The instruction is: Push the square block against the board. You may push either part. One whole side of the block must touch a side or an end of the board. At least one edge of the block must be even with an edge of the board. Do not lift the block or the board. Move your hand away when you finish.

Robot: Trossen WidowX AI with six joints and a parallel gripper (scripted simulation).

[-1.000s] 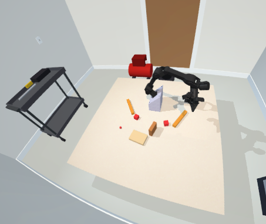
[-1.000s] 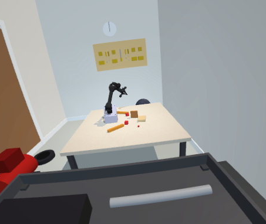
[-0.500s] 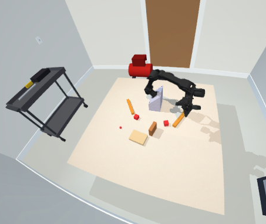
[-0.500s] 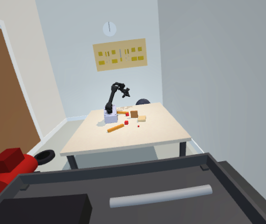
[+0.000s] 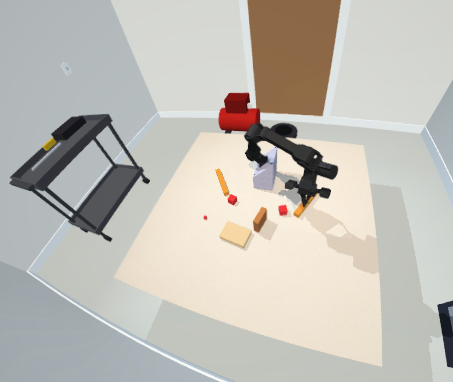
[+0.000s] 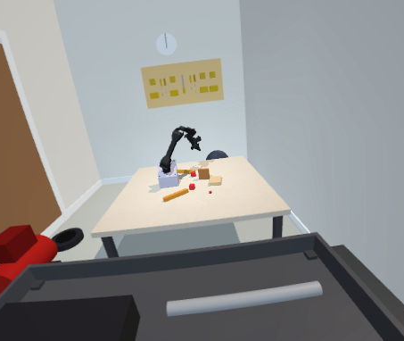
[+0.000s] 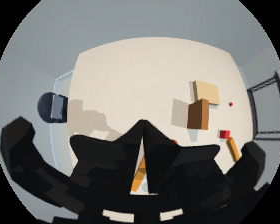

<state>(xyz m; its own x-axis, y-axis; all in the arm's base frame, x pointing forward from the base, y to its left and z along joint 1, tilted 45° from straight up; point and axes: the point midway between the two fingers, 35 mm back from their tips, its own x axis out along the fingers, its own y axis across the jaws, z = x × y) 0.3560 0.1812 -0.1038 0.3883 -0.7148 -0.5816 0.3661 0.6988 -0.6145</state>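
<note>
Now: gripper tip 3 cm past the brown square block, 20 cm to the left of it and 18 cm above it. Also, from my gripper tip: pale tan board: 5 cm ahead, 33 cm to the right, 21 cm below; tiny red piece: 4 cm behind, 52 cm to the right, 22 cm below.
</note>
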